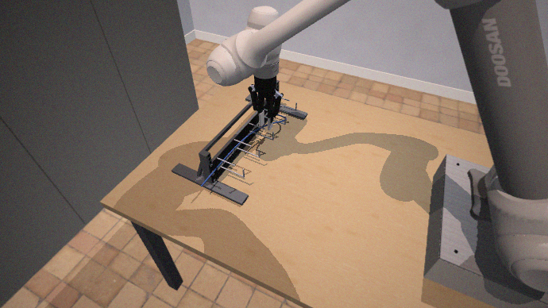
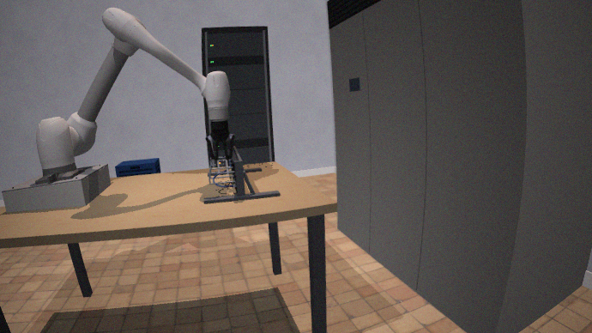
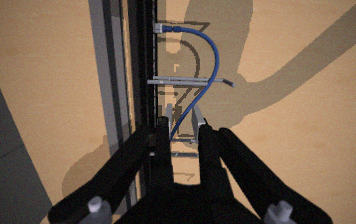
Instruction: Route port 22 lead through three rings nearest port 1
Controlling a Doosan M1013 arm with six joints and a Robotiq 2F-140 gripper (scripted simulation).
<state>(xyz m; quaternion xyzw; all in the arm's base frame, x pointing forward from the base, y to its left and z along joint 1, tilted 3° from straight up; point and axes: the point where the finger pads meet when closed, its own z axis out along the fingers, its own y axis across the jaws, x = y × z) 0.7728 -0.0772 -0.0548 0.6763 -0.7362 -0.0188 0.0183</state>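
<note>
The rack lies 6 cm ahead of my hand, 4 cm to the left of it and 2 cm below it.
</note>
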